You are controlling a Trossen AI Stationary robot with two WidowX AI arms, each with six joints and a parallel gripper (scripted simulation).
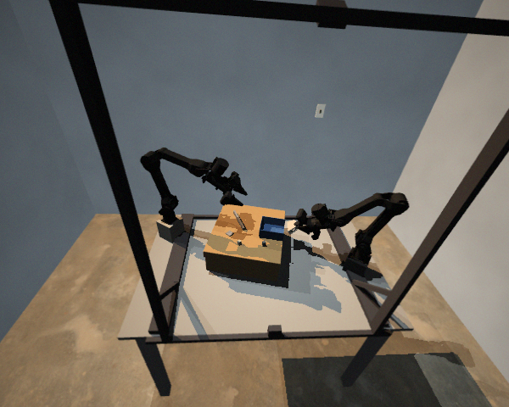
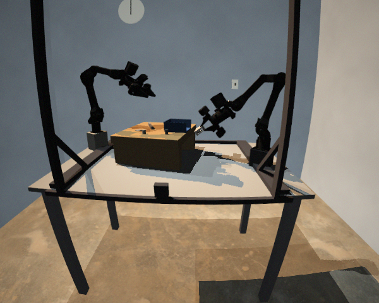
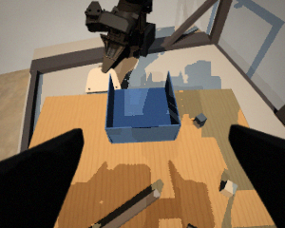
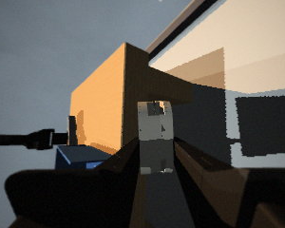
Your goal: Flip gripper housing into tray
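My right hand is 10 mm short of the white gripper housing, 40 mm to the right of it and 30 mm above it. Also, from my right hand: grey rod (30 mm behind, 330 mm to the left, 10 mm below); wooden block (70 mm behind, 260 mm to the left, 80 mm below); gripper housing half (20 mm ahead, 40 mm to the left, 40 mm below).
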